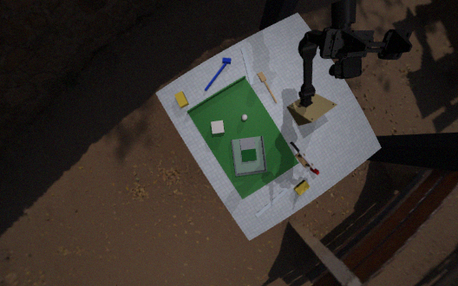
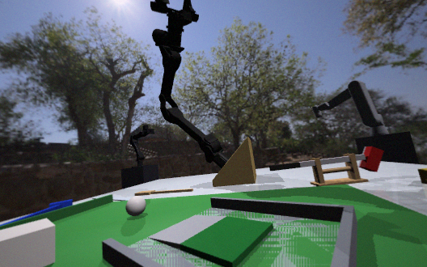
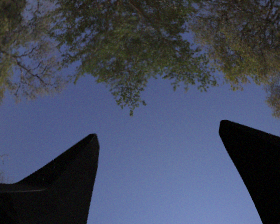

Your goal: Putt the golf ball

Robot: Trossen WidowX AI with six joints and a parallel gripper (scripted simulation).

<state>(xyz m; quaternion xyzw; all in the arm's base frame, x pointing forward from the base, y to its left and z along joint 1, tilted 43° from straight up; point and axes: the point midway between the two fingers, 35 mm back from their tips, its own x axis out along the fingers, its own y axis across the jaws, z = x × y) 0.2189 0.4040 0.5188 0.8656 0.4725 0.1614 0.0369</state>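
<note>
Right now the red putter is 690 mm below my gripper tip, 360 mm to the left of it and 40 mm behind it. Also, from my gripper tip: grey frame 740 mm below, 280 mm ahead, 150 mm to the left; then white golf ball 730 mm below, 160 mm ahead, 100 mm to the right; then green mat 750 mm below, 240 mm ahead, 10 mm to the left.
</note>
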